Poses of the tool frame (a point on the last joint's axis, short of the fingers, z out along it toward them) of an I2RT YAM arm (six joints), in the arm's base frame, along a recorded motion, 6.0 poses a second.
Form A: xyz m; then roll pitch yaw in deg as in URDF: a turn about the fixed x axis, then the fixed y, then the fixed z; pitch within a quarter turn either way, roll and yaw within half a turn.
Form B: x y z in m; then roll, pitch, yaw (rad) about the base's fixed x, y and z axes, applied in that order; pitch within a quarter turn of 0, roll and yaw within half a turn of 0. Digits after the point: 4 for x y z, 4 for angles.
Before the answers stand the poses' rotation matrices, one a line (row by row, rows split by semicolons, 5 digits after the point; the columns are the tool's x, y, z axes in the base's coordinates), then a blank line. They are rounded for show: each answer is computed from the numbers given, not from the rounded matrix.
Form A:
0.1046 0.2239 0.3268 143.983 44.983 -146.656
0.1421 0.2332 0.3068 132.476 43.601 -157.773
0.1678 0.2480 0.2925 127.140 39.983 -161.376
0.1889 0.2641 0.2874 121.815 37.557 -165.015
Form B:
-0.59088 -0.79184 0.15443; -0.38879 0.44721 0.80551; -0.70690 0.41592 -0.57211
-0.67035 -0.72629 0.15209; -0.27393 0.43269 0.85892; -0.68963 0.53411 -0.48901
-0.72611 -0.67822 0.11306; -0.24470 0.40857 0.87931; -0.64256 0.61081 -0.46263
-0.76579 -0.63666 0.09070; -0.20498 0.37532 0.90395; -0.60955 0.67364 -0.41792

0.1046 0.2239 0.3268 2.5130 0.7851 -2.5596
0.1421 0.2332 0.3068 2.3121 0.7610 -2.7537
0.1678 0.2480 0.2925 2.2190 0.6978 -2.8165
0.1889 0.2641 0.2874 2.1261 0.6555 -2.8801

